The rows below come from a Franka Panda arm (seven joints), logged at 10 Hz.
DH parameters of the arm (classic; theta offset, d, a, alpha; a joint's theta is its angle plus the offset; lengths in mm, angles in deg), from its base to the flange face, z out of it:
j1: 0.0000 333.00 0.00 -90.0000
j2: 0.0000 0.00 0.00 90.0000
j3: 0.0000 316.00 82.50 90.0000
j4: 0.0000 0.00 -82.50 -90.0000
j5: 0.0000 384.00 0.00 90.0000
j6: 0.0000 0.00 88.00 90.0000
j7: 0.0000 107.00 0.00 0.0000
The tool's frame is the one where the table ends.
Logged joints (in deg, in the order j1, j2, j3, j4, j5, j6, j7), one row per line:
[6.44, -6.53, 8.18, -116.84, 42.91, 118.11, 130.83]
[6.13, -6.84, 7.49, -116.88, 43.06, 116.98, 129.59]
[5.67, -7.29, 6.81, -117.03, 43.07, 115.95, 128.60]
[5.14, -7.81, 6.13, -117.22, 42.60, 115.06, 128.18]
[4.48, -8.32, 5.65, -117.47, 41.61, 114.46, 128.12]
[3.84, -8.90, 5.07, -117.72, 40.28, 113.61, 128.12]
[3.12, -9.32, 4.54, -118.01, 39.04, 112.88, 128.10]
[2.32, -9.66, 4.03, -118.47, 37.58, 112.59, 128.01]
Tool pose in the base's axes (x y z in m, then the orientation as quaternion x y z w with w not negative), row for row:
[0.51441, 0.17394, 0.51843, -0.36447, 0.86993, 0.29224, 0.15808]
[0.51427, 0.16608, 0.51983, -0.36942, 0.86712, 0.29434, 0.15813]
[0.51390, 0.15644, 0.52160, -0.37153, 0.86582, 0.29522, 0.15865]
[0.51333, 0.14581, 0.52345, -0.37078, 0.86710, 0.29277, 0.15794]
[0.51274, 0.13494, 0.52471, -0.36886, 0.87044, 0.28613, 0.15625]
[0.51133, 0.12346, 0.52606, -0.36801, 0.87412, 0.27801, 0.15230]
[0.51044, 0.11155, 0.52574, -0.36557, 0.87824, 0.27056, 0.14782]
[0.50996, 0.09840, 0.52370, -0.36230, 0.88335, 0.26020, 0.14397]
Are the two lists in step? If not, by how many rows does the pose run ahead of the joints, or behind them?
They are in step.
